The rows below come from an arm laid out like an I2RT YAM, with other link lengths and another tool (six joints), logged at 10 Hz.
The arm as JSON. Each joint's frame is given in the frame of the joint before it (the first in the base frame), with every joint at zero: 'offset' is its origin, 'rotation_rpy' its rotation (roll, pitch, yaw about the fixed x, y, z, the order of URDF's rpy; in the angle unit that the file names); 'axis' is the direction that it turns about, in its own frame. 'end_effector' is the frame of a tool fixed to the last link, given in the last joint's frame.
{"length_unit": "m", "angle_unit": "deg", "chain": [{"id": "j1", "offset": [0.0, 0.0, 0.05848], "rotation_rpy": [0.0, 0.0, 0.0], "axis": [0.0, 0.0, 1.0]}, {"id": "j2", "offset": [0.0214, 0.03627, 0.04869], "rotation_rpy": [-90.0, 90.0, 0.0], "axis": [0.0, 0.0, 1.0]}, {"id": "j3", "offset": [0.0, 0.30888, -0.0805], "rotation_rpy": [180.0, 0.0, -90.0], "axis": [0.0, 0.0, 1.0]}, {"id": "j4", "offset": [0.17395, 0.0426, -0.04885], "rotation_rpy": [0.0, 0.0, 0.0], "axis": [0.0, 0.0, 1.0]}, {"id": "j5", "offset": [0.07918, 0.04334, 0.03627], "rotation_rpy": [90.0, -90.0, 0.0], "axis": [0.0, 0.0, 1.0]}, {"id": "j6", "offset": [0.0, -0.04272, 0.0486], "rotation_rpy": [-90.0, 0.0, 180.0], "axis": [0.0, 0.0, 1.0]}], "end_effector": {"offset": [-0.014, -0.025, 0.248], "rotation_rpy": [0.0, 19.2, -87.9]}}
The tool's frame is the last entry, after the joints.
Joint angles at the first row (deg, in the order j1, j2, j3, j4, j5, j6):
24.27 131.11 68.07 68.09 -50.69 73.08
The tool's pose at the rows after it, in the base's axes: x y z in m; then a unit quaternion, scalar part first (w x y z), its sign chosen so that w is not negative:
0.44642 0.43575 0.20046 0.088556 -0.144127 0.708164 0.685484
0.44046 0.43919 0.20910 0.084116 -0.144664 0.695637 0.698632
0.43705 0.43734 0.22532 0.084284 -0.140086 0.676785 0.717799
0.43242 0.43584 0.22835 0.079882 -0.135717 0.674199 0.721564
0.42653 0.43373 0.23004 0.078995 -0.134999 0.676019 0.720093
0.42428 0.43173 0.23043 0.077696 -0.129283 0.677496 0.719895
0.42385 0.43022 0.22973 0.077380 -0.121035 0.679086 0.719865
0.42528 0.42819 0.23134 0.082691 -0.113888 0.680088 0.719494
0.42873 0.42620 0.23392 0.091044 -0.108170 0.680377 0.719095
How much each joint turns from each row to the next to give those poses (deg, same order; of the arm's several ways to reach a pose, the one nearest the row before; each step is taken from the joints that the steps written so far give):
0.71 0.33 -0.71 1.82 -0.16 0.67
0.48 0.61 -0.76 4.27 0.00 3.12
0.03 0.47 -1.26 6.22 0.48 4.66
0.09 -0.61 -1.44 1.25 0.16 1.15
0.09 -1.32 -1.80 0.00 0.07 -0.34
0.04 -0.85 -1.33 -0.02 0.43 0.10
0.12 -0.62 -1.21 0.02 0.79 0.13
0.10 -0.75 -1.02 -0.03 1.11 -0.19
0.04 -0.55 -0.53 -0.06 1.16 -0.33

